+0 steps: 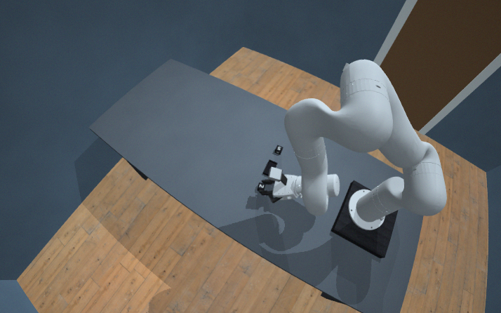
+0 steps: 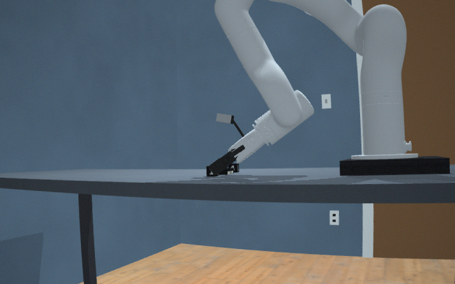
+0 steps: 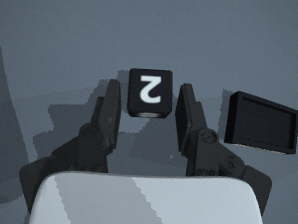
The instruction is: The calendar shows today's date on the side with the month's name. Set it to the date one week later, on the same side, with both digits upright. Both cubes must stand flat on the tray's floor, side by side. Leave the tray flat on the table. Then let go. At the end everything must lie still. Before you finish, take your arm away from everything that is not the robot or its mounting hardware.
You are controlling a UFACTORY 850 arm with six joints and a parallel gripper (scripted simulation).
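The calendar cube lies 10 mm to the left of my hand, 10 mm below it and 10 mm ahead of it. The rest, counted from my hand: black tray (90 mm to the right, 50 mm ahead, 20 mm below).
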